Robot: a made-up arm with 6 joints.
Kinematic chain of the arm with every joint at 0, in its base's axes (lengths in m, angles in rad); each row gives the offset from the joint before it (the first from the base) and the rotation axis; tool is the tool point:
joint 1: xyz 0 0 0.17 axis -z
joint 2: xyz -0.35 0 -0.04 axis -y
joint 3: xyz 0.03 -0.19 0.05 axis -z
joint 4: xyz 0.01 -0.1 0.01 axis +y
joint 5: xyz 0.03 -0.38 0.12 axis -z
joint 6: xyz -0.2 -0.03 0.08 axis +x
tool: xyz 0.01 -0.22 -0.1
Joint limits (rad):
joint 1: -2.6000..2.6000
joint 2: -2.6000..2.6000
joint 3: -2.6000..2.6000
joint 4: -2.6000..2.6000
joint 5: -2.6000..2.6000
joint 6: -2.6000..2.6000
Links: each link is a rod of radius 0.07 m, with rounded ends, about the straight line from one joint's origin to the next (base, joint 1, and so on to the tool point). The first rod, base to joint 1, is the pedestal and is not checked.
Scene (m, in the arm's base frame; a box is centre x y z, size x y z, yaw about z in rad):
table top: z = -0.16
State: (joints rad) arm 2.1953 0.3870 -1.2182 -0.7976 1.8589 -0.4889
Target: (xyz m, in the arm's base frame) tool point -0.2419 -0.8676 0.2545
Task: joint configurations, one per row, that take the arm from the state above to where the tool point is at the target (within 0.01 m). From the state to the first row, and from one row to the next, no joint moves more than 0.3 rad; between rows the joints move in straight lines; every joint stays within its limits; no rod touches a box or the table.
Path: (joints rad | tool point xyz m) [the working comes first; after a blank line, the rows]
Joints at the target: 0.0616 0.3378 -0.7830 -0.7832 0.5421 -0.7270
Straight joint move there: clear.

1: 1.9286 0.3809 -1.1638 -0.7958 1.6943 -0.5187 | -0.4488 0.4188 0.2426
2: 1.6619 0.3747 -1.1094 -0.7940 1.5297 -0.5484 | -0.5941 0.2780 0.2277
3: 1.3952 0.3686 -1.0550 -0.7922 1.3651 -0.5782 | -0.6927 0.0917 0.2183
4: 1.1285 0.3624 -1.0006 -0.7904 1.2005 -0.6080 | -0.7313 -0.1235 0.2147
5: 0.8617 0.3563 -0.9462 -0.7886 1.0359 -0.6377 | -0.7027 -0.3478 0.2167
6: 0.5950 0.3501 -0.8918 -0.7868 0.8713 -0.6675 | -0.6065 -0.5596 0.2242
7: 0.3283 0.3440 -0.8374 -0.7850 0.7067 -0.6972 | -0.4487 -0.7387 0.2370
8: 0.0616 0.3378 -0.7830 -0.7832 0.5421 -0.7270 | -0.2419 -0.8676 0.2545

